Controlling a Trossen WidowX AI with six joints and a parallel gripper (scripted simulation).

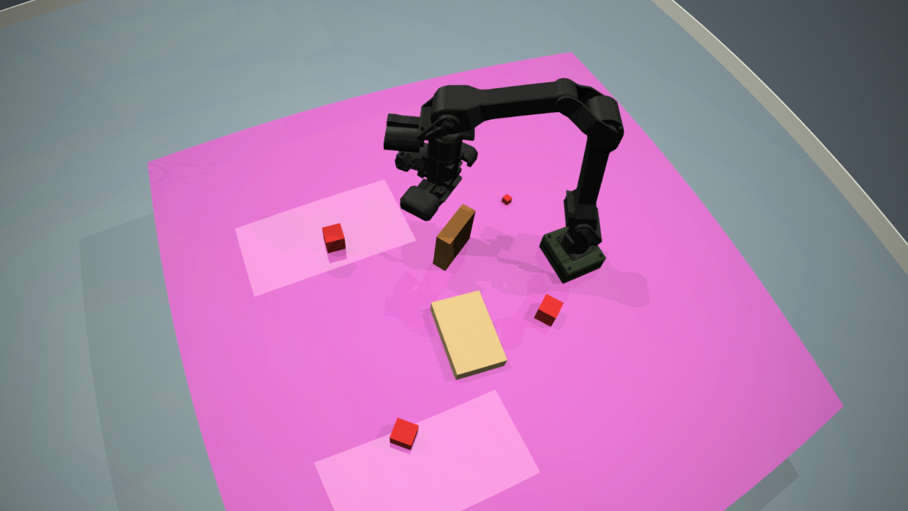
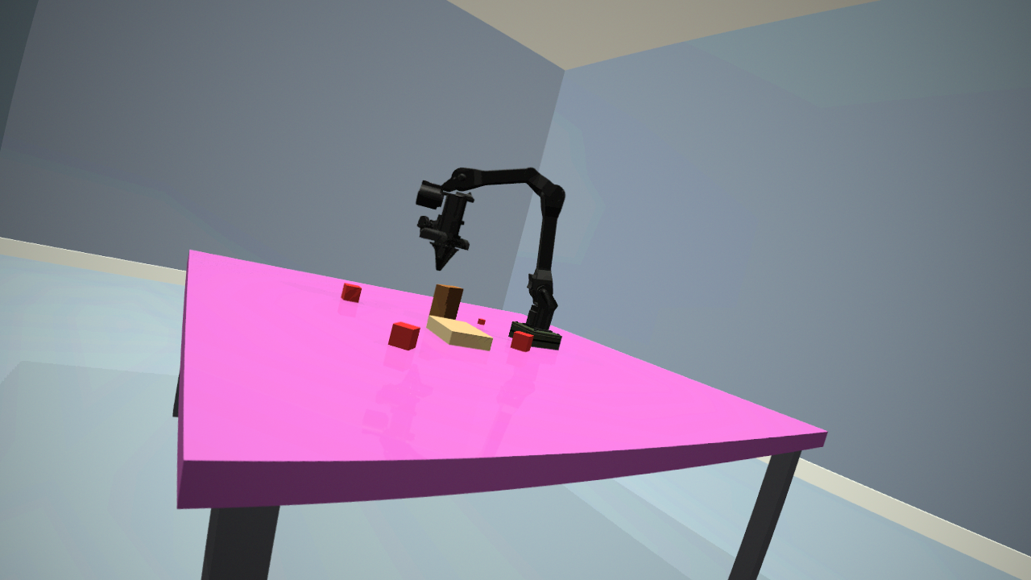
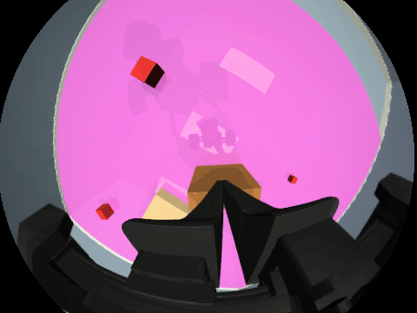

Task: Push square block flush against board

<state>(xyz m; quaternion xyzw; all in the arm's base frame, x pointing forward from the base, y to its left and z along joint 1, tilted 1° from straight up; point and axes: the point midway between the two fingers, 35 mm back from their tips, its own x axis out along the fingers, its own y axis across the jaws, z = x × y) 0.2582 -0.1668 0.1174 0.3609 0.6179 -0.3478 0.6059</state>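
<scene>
Right now the square block is 8 cm below my gripper tip, 4 cm to the left of it and 3 cm behind it. The rest, counted from my gripper tip: board: 22 cm to the left, 12 cm below, 5 cm ahead; then tiny red cube: 21 cm behind, 12 cm below, 2 cm to the right.
</scene>
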